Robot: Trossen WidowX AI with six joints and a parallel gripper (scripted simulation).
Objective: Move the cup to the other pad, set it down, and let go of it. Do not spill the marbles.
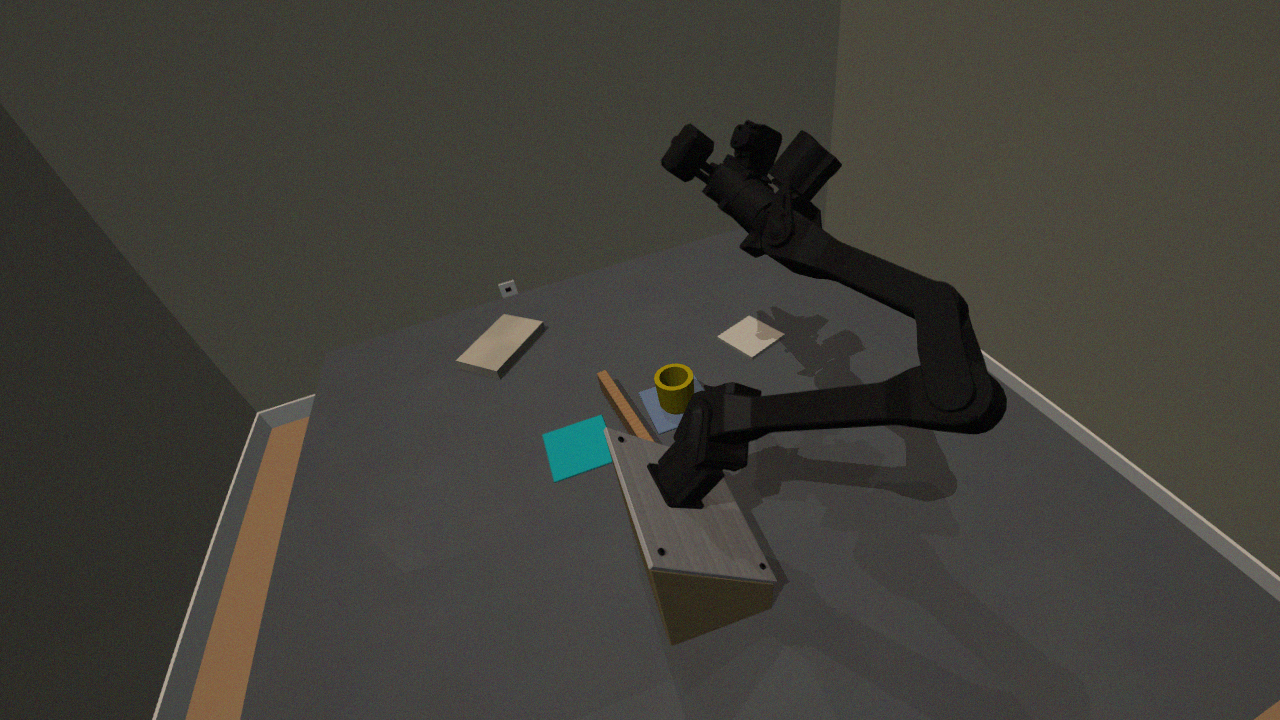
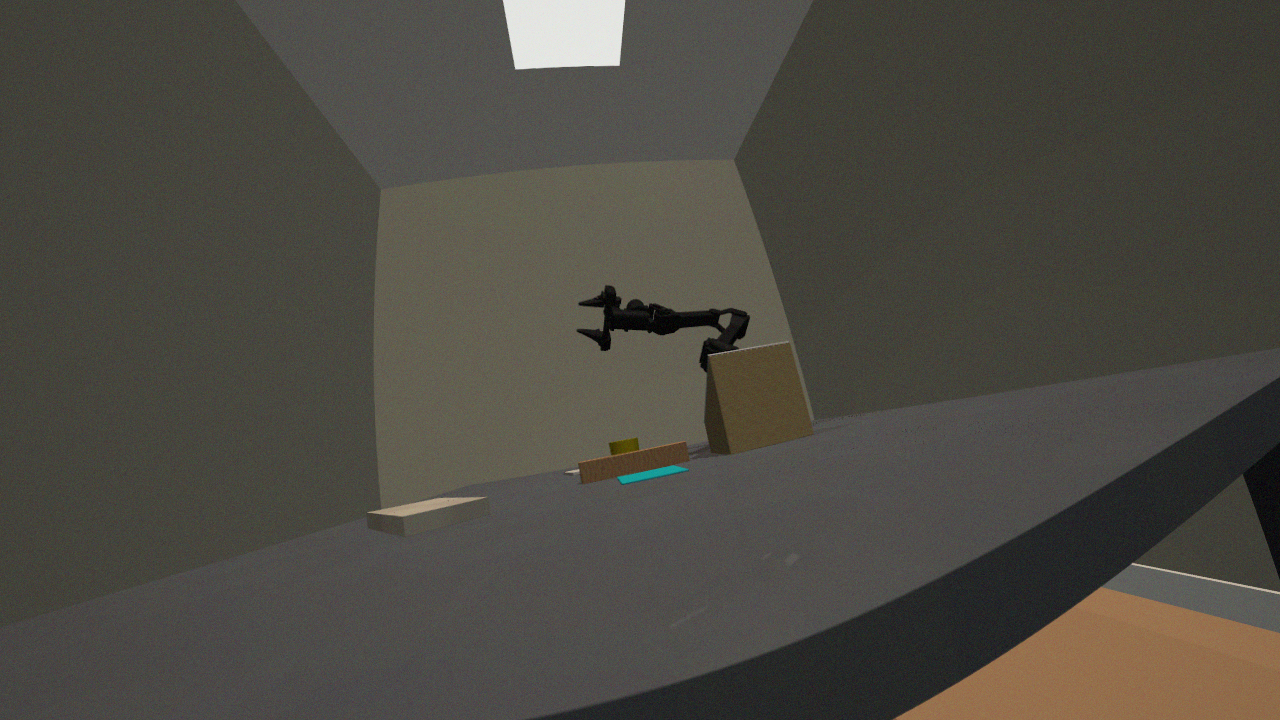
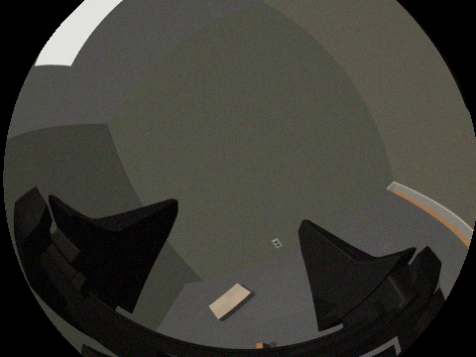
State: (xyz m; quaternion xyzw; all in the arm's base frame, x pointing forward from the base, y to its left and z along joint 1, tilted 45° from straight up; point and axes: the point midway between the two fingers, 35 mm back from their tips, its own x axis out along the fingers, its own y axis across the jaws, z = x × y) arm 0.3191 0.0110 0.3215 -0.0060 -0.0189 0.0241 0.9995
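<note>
The yellow cup is 40 cm below my gripper tip, 10 cm to the left of it and 6 cm behind it. The rest, counted from my gripper tip: wooden bar 42 cm below, 20 cm to the left, 5 cm behind; then white tile 43 cm below, 12 cm to the right, 4 cm ahead; then light blue pad 44 cm below, 10 cm to the left, 5 cm behind.
</note>
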